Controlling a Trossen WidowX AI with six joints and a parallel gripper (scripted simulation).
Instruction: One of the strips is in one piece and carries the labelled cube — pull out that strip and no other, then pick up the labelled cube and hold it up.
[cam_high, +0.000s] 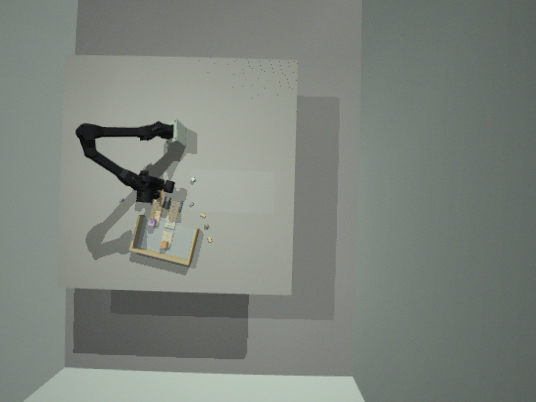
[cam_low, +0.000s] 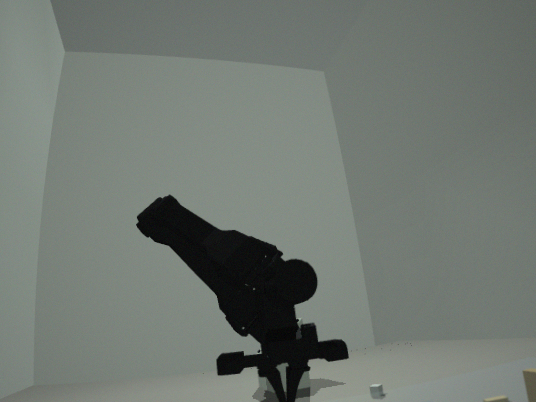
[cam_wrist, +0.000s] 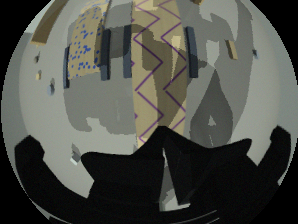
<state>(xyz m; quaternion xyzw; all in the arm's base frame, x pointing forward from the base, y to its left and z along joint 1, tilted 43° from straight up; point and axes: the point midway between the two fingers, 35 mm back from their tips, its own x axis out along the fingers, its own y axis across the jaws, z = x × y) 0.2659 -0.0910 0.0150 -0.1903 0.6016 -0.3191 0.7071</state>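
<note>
Now: gripper tip 210 mm short of the purple labelled cube, 40 mm to the left of it and 20 mm below it. From my gripper tip the other things lie so: blue-dotted strip 160 mm ahead, 60 mm to the left.
</note>
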